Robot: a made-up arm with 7 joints. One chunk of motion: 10 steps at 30 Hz.
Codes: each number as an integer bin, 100 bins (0 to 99) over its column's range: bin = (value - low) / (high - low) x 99, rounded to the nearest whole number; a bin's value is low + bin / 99 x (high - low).
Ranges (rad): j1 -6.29..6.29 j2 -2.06..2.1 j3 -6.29..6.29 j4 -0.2..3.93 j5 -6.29..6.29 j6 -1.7..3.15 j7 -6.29..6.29
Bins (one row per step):
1: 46 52 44 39 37 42 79
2: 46 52 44 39 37 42 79
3: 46 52 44 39 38 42 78
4: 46 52 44 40 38 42 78
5: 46 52 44 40 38 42 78
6: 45 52 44 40 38 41 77
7: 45 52 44 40 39 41 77
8: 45 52 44 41 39 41 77
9: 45 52 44 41 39 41 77
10: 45 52 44 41 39 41 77
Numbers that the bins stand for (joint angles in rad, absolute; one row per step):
1: -0.4447 0.1251 -0.6989 1.4270 -1.5884 0.3576 3.7486
2: -0.4447 0.1251 -0.6989 1.4270 -1.5884 0.3576 3.7486
3: -0.4447 0.1251 -0.6989 1.4270 -1.4613 0.3576 3.6215
4: -0.4447 0.1251 -0.6989 1.4687 -1.4613 0.3576 3.6215
5: -0.4447 0.1251 -0.6989 1.4687 -1.4613 0.3576 3.6215
6: -0.5718 0.1251 -0.6989 1.4687 -1.4613 0.3086 3.4944
7: -0.5718 0.1251 -0.6989 1.4687 -1.3342 0.3086 3.4944
8: -0.5718 0.1251 -0.6989 1.5104 -1.3342 0.3086 3.4944
9: -0.5718 0.1251 -0.6989 1.5104 -1.3342 0.3086 3.4944
10: -0.5718 0.1251 -0.6989 1.5104 -1.3342 0.3086 3.4944

